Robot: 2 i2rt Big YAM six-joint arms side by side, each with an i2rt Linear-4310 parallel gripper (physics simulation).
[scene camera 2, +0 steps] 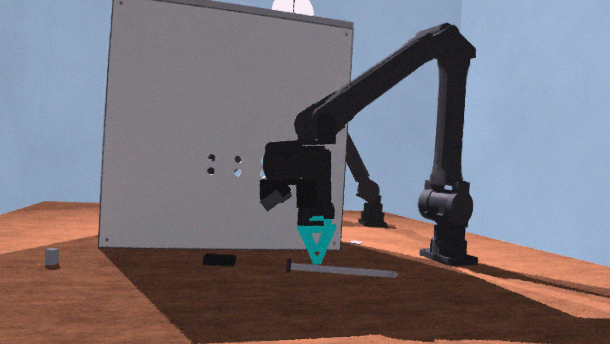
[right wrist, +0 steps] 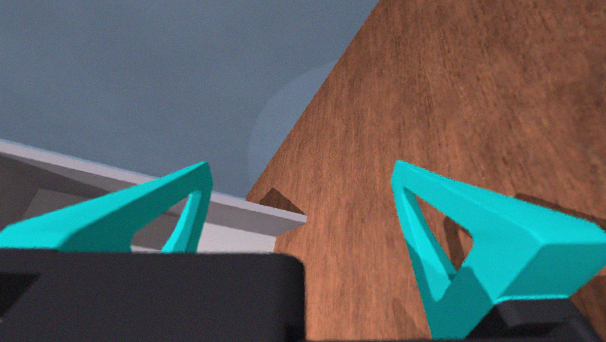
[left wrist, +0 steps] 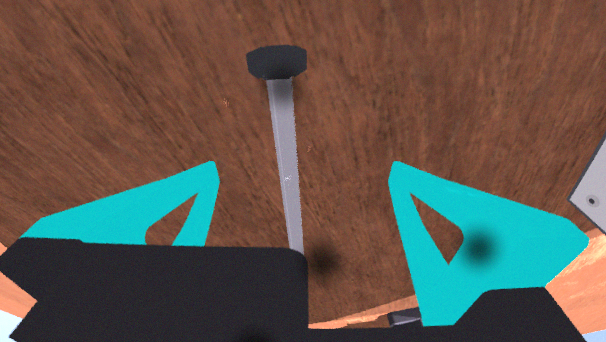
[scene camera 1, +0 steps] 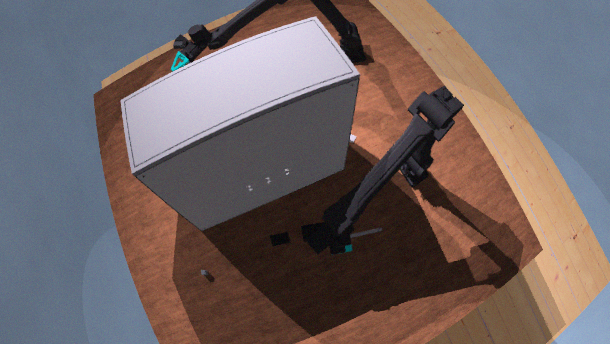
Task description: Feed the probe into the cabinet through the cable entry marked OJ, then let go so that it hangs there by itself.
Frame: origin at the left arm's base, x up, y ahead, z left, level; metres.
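Seen in the pictures: left gripper, fingertip midpoint: (scene camera 2: 316, 257) (left wrist: 303, 171); right gripper, fingertip midpoint: (right wrist: 302, 171); left arm's base, origin of the base link: (scene camera 2: 447, 259) (scene camera 1: 411, 169); right arm's base, origin of the base link: (scene camera 2: 372, 224) (scene camera 1: 352, 52).
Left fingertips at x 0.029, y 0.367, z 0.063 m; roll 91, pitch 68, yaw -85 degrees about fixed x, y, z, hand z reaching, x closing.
Offsets run from my left fingertips to a thing's middle.
The probe, a grey rod @(dx -0.020, dy -0.043, dz +0.026 m) (scene camera 1: 367, 233) (scene camera 2: 350, 271) (left wrist: 285, 145) with a black disc at one end, lies on the table in the cabinet's shadow. The left gripper (scene camera 2: 317, 262) (left wrist: 304, 172) is open just above the rod, its fingers on either side of it and near the disc end in scene camera 2. The grey cabinet (scene camera 1: 250, 145) (scene camera 2: 175, 100) stands upright behind, with two rows of small round holes in its panel; the mark OJ is not readable, and the arm covers part of the rightmost holes in scene camera 2. The right gripper (right wrist: 302, 172) is open and empty behind the cabinet.
A black block @(dx -0.022, dy +0.170, dz -0.089 m) (scene camera 1: 280, 238) (scene camera 2: 219, 260) lies in front of the cabinet. A small grey block @(dx -0.016, dy +0.472, dz -0.104 m) (scene camera 1: 204, 273) (scene camera 2: 52, 257) stands at the left. A small white piece @(dx -0.028, dy -0.233, dz -0.285 m) (scene camera 1: 353, 138) (scene camera 2: 355, 242) lies by the cabinet's right side. The cabinet's open side (right wrist: 240, 215) shows beside the right gripper.
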